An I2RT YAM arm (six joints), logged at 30 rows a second.
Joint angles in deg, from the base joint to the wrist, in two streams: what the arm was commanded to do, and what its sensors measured. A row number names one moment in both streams.
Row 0, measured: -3.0 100.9 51.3 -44.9 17.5 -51.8
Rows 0 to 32, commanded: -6.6 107.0 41.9 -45.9 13.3 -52.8; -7.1 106.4 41.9 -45.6 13.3 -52.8; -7.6 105.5 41.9 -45.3 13.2 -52.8; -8.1 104.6 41.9 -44.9 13.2 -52.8; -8.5 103.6 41.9 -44.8 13.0 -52.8; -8.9 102.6 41.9 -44.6 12.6 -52.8; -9.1 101.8 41.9 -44.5 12.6 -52.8; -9.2 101.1 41.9 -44.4 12.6 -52.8; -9.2 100.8 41.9 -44.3 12.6 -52.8; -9.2 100.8 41.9 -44.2 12.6 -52.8; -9.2 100.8 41.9 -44.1 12.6 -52.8; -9.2 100.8 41.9 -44.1 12.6 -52.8; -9.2 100.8 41.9 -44.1 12.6 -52.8; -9.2 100.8 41.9 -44.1 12.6 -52.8; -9.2 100.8 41.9 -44.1 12.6 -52.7; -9.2 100.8 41.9 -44.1 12.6 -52.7; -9.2 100.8 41.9 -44.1 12.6 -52.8; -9.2 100.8 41.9 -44.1 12.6 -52.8; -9.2 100.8 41.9 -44.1 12.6 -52.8; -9.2 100.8 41.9 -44.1 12.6 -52.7; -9.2 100.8 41.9 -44.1 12.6 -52.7; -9.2 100.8 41.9 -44.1 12.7 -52.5; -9.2 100.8 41.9 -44.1 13.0 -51.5; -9.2 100.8 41.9 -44.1 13.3 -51.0; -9.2 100.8 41.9 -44.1 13.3 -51.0; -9.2 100.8 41.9 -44.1 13.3 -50.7; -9.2 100.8 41.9 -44.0 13.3 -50.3; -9.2 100.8 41.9 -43.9 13.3 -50.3; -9.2 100.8 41.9 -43.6 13.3 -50.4; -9.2 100.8 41.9 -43.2 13.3 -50.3; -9.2 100.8 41.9 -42.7 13.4 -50.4; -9.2 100.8 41.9 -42.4 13.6 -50.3; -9.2 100.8 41.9 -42.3 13.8 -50.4
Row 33, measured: -8.2 96.4 46.8 -42.5 17.1 -51.3
